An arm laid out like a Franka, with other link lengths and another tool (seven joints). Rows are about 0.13 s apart.
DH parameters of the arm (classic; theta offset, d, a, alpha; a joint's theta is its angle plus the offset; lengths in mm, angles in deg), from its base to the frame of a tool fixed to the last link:
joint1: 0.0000 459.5 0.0 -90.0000
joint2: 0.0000 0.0 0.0 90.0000
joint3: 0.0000 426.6 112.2 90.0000
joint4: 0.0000 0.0 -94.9 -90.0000
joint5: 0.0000 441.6 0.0 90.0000
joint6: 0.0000 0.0 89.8 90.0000
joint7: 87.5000 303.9 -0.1 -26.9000
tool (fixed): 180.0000 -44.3 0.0 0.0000
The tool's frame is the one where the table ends.
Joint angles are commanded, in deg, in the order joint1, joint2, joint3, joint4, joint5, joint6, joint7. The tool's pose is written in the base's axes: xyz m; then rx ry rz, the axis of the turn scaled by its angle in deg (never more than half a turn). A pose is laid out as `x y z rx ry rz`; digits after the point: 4 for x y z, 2 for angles.
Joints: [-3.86, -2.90, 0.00, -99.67, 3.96, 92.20, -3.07]
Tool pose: 0.6285 -0.0224 0.6619 -105.92 -110.55 26.36
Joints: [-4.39, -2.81, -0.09, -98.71, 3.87, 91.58, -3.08]
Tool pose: 0.6294 -0.0296 0.6689 -106.61 -110.16 26.07
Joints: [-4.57, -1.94, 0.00, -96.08, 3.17, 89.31, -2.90]
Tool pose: 0.6314 -0.0337 0.6802 -106.75 -109.79 27.22
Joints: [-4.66, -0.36, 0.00, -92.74, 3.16, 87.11, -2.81]
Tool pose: 0.6389 -0.0352 0.6904 -106.53 -109.44 27.55
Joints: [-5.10, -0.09, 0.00, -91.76, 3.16, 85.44, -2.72]
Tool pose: 0.6351 -0.0397 0.6940 -106.31 -108.37 28.14
